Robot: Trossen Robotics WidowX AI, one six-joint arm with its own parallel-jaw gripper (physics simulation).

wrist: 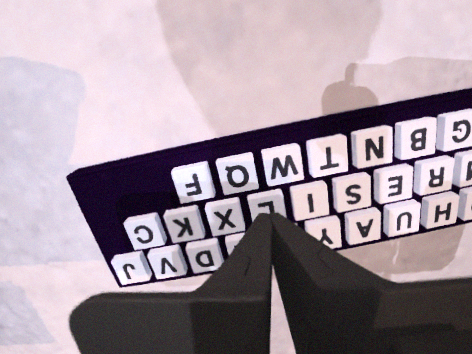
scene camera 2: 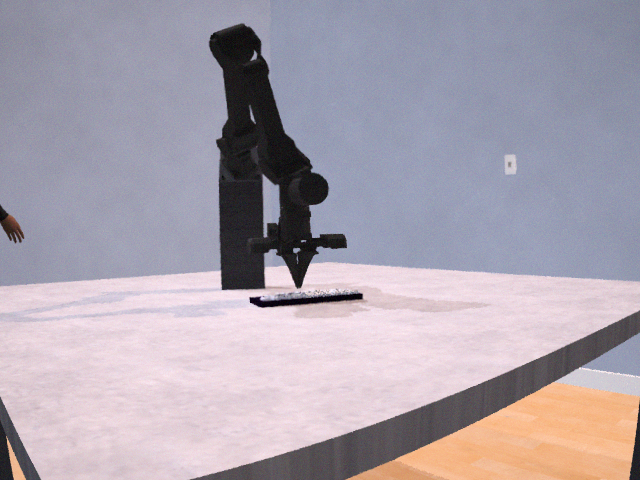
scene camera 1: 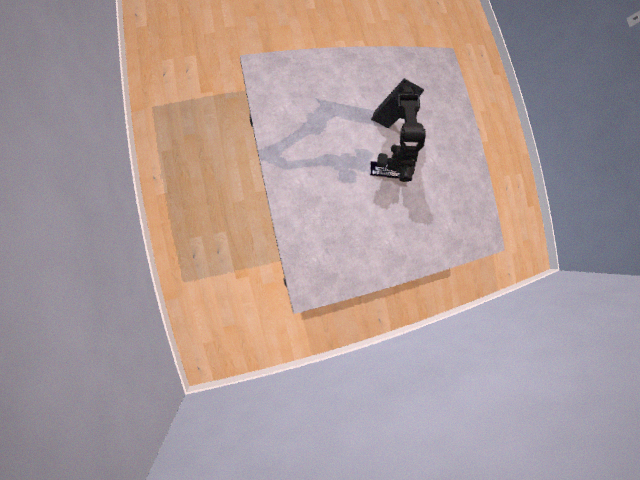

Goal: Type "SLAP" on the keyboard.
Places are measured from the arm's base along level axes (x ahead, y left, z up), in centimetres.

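Where they show: gripper, between the fingertips: [wrist: 268, 222] [scene camera 2: 298, 288] [scene camera 1: 389, 168]; arm's base, origin of its link: [scene camera 2: 239, 163] [scene camera 1: 407, 93].
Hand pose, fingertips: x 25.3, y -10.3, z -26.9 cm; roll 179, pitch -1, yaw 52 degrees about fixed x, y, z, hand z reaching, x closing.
Observation:
Each offset is from my fingertips to the top centre of the thing. Level surfaces: height alone.
The dark purple keyboard @(dx +0.9, dy +1.4, dz -1.1 cm) [scene camera 1: 379, 169] [scene camera 2: 310, 299] [wrist: 165, 165] lies on the table with white letter keys, upside down in the wrist view. My gripper [scene camera 2: 298, 286] [wrist: 268, 222] is shut and empty, pointing down over the keyboard. In the wrist view its fingertips overlap the lower part of the L key @(dx +0.1, dy +0.1, dz -1.1 cm) [wrist: 265, 198]. In scene camera 2 they end at or just above the key tops; contact cannot be told. The S key @(dx +2.1, dy +3.6, dz -1.1 cm) [wrist: 353, 193] and A key @(dx +4.1, dy +3.1, dz -1.1 cm) [wrist: 365, 228] lie right of the fingertips. The P key does not show; the fingers cover part of the bottom row.
The keyboard lies on a grey table @(dz -2.7 cm) [scene camera 1: 336, 248] [scene camera 2: 232, 382]. The arm's dark base [scene camera 1: 395, 105] [scene camera 2: 241, 232] stands on the table behind it. Near the L key are the X key @(dx -0.9, dy -1.7, dz -1.1 cm) [wrist: 224, 216] and the I key @(dx +1.1, dy +1.8, dz -1.1 cm) [wrist: 310, 201]. A person's hand [scene camera 2: 12, 227] shows at the left edge of scene camera 2.

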